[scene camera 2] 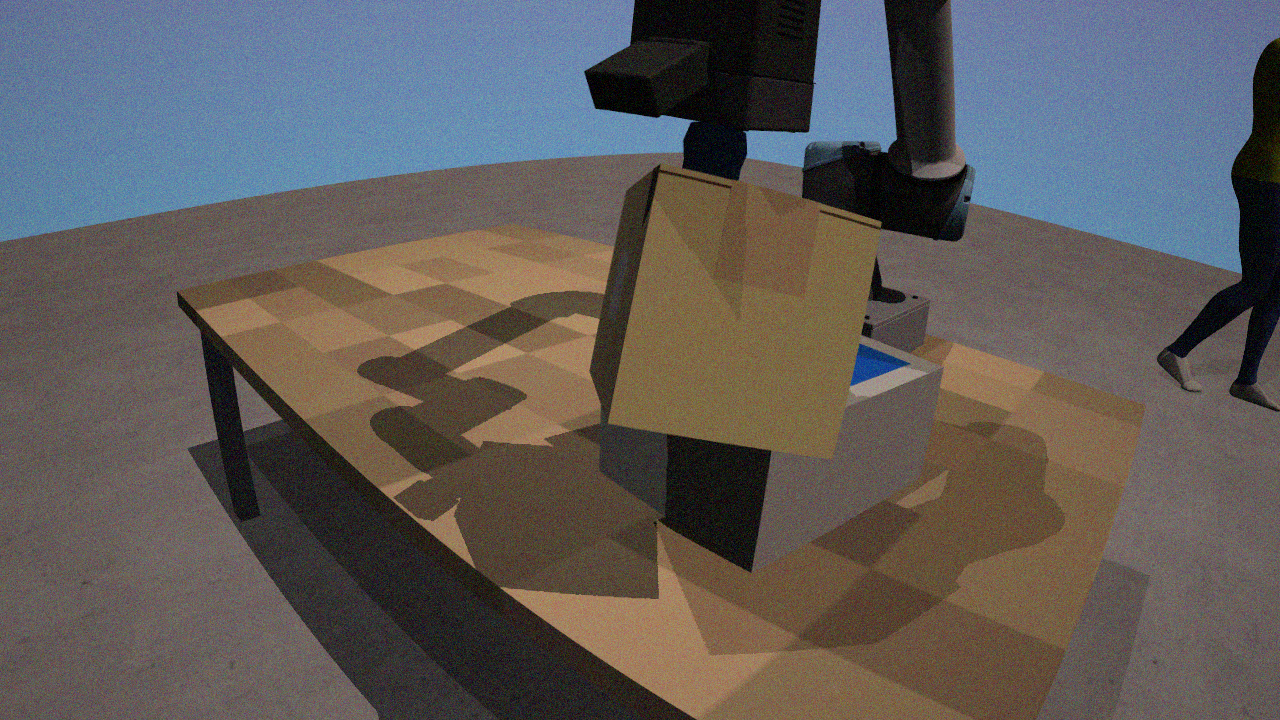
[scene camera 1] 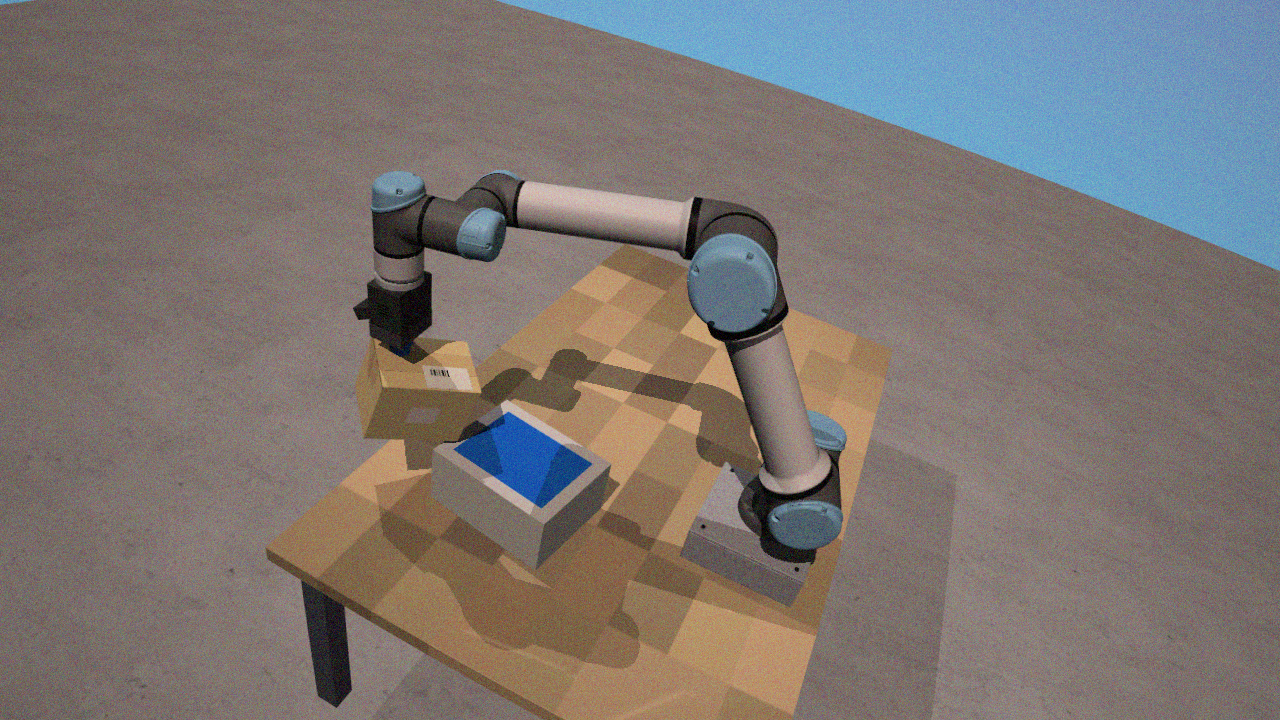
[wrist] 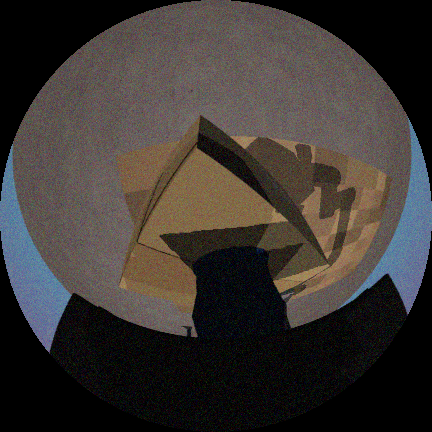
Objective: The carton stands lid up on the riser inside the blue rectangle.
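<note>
A brown cardboard carton hangs tilted from my suction gripper, with its taped, labelled lid facing upward at a slant. The cup sits against the lid. The grey riser stands on the table with the blue rectangle on its top. In scene camera 1 the carton is off to the upper left of the riser, its lower right corner close to the riser's left corner. In scene camera 2 it hides much of the riser; the exact gap cannot be told.
The wooden checkered table carries the robot's grey base box right of the riser. The arm arches over the table. A person stands on the floor beyond the table at the right in scene camera 2.
</note>
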